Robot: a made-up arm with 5 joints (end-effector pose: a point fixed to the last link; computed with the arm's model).
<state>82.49 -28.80 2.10 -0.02 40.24</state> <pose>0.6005 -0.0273 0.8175 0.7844 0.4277 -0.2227 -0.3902</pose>
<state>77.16 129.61 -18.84 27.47 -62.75</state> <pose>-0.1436 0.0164 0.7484 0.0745 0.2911 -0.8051 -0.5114</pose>
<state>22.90 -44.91 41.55 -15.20 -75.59</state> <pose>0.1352 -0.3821 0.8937 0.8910 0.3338 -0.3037 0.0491</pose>
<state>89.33 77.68 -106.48 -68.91 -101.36</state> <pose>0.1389 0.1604 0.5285 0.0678 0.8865 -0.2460 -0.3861</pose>
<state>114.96 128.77 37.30 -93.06 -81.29</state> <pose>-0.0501 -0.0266 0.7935 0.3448 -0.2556 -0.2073 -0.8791</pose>
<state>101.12 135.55 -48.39 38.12 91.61</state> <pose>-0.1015 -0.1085 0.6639 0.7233 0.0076 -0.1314 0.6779</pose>
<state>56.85 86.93 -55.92 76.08 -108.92</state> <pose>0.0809 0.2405 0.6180 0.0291 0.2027 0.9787 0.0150</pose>
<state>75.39 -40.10 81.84 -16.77 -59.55</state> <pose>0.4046 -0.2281 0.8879 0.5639 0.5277 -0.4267 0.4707</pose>
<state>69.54 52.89 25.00 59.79 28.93</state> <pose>0.3152 0.2400 0.7516 0.6447 0.3088 0.6973 -0.0534</pose>
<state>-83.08 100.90 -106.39 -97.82 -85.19</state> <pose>0.1735 0.0139 0.5281 0.5203 -0.2077 0.7650 0.3176</pose>
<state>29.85 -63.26 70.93 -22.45 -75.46</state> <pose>0.0373 -0.3500 0.9074 0.8317 0.1224 -0.5348 0.0856</pose>
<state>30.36 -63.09 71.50 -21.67 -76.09</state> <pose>0.0402 -0.3499 0.9067 0.8312 0.1267 -0.5320 0.1003</pose>
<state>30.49 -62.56 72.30 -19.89 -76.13</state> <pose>0.0413 -0.3493 0.9058 0.8270 0.1381 -0.5318 0.1191</pose>
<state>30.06 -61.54 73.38 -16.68 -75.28</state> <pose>0.0394 -0.3482 0.9048 0.8172 0.1596 -0.5350 0.1429</pose>
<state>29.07 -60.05 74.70 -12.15 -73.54</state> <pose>0.0346 -0.3467 0.9037 0.8017 0.1910 -0.5403 0.1702</pose>
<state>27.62 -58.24 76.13 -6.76 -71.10</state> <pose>0.0274 -0.3451 0.9024 0.7815 0.2293 -0.5456 0.1976</pose>
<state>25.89 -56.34 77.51 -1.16 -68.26</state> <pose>0.0186 -0.3435 0.9011 0.7592 0.2699 -0.5494 0.2213</pose>
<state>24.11 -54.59 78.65 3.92 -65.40</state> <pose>0.0096 -0.3420 0.9001 0.7380 0.3075 -0.5515 0.2382</pose>
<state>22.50 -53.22 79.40 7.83 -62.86</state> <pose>0.0014 -0.3407 0.8994 0.7210 0.3374 -0.5528 0.2462</pose>
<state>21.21 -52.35 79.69 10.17 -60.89</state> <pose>-0.0051 -0.3396 0.8993 0.7104 0.3564 -0.5551 0.2454</pose>
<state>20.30 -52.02 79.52 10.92 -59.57</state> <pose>-0.0098 -0.3387 0.8997 0.7063 0.3641 -0.5591 0.2367</pose>
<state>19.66 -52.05 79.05 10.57 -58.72</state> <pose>-0.0132 -0.3381 0.9005 0.7066 0.3639 -0.5644 0.2232</pose>
